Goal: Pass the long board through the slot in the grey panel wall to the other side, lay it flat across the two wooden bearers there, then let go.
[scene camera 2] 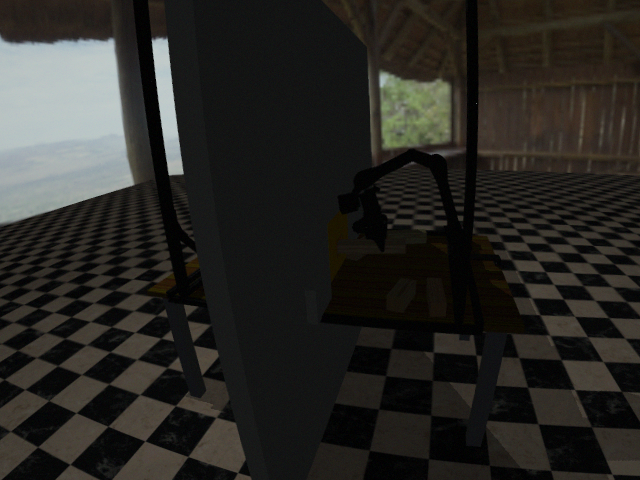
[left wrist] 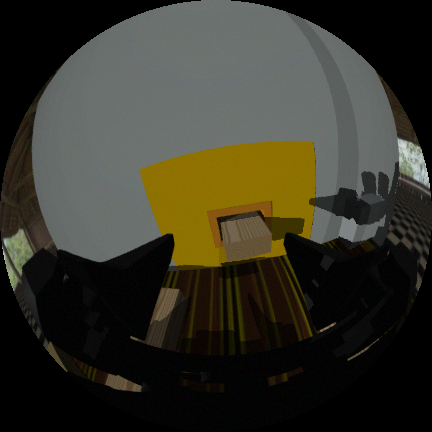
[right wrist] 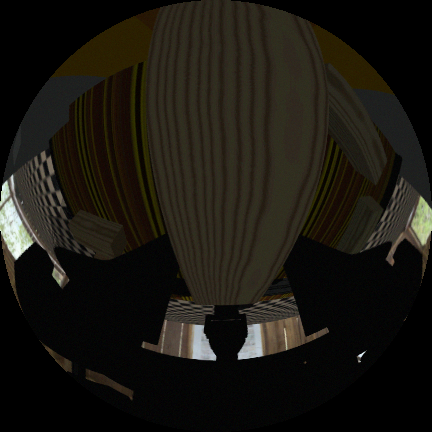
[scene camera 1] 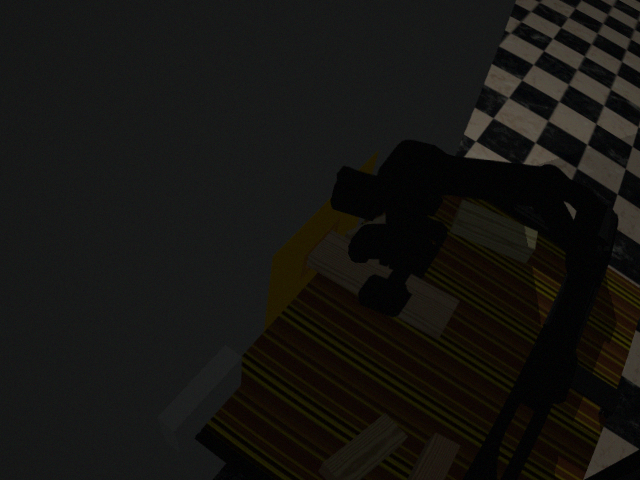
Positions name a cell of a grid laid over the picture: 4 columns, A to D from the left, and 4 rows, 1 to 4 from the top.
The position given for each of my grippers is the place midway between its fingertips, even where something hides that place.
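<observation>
My left gripper (left wrist: C3) is open and holds nothing. There's my right gripper (scene camera 1: C3) too, and you get that same right gripper in scene camera 2 (scene camera 2: C3) and in the right wrist view (right wrist: C3). Then I can see a slot frame (left wrist: C2), plus a grey block (left wrist: D2).
</observation>
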